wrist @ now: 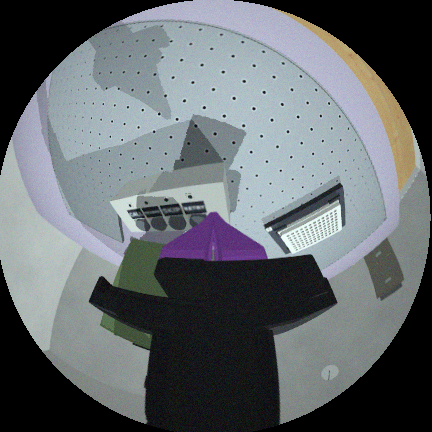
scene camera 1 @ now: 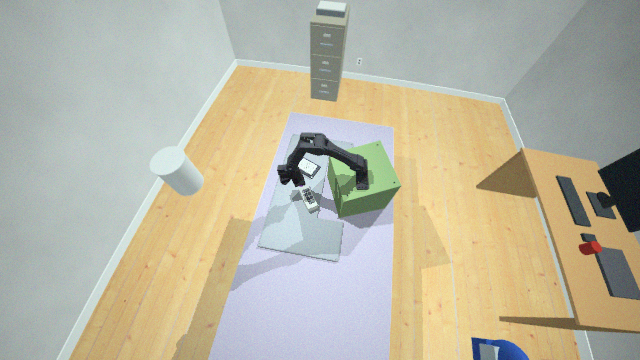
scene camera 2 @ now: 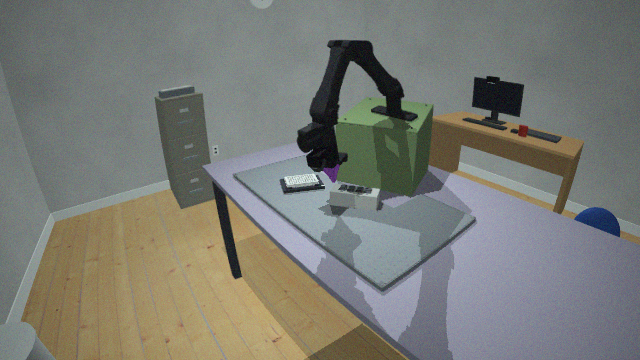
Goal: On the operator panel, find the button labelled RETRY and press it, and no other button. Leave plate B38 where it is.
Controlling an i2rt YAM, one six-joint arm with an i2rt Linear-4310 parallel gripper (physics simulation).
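Where they show: gripper, between the fingertips: (wrist: 212, 217) (scene camera 1: 301, 186) (scene camera 2: 334, 182); arm's base, origin of its link: (scene camera 1: 361, 174) (scene camera 2: 393, 114).
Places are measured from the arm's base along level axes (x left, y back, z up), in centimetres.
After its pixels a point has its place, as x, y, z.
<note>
The operator panel (scene camera 1: 312, 205) @[12.2, -28.2, -22.0] (scene camera 2: 345, 200) @[5.1, -36.0, -24.8] (wrist: 217, 189) @[0.3, -37.6, -22.1] is a pale box with a row of dark round buttons, each with a dark label strip. The lettering is too blurred to read, so I cannot tell which is RETRY. My gripper (scene camera 1: 301, 186) @[0.1, -36.3, -19.3] (scene camera 2: 334, 180) @[0.1, -36.3, -19.3] (wrist: 212, 217) @[0.1, -36.3, -19.3] is shut and empty, its purple fingertips together. In the wrist view the tip overlaps the panel edge beside the rightmost button (wrist: 198, 219) @[1.1, -32.8, -21.8]; I cannot tell whether it touches. Plate B38 (scene camera 1: 309, 166) @[-19.8, -32.7, -25.0] (scene camera 2: 301, 180) @[-19.2, -35.1, -24.9] (wrist: 315, 231) @[-20.1, -34.7, -24.8], white with small wells, sits on a black holder apart from the gripper.
The panel and holder stand on a grey perforated board (scene camera 1: 320, 240) @[33.2, -21.8, -27.3] (scene camera 2: 390, 265) @[35.7, -51.8, -27.3] (wrist: 280, 100) @[-3.1, -49.0, -27.4] on the lilac table (scene camera 1: 310, 310) @[72.4, -25.3, -28.7] (scene camera 2: 525, 280) @[69.4, -32.4, -28.7]. A large green box (scene camera 1: 370, 202) @[12.3, 7.2, -12.2] (scene camera 2: 370, 160) @[-0.3, -15.2, -16.9] (wrist: 131, 270) @[13.0, -11.5, -19.2] carries the arm and stands close beside the panel.
</note>
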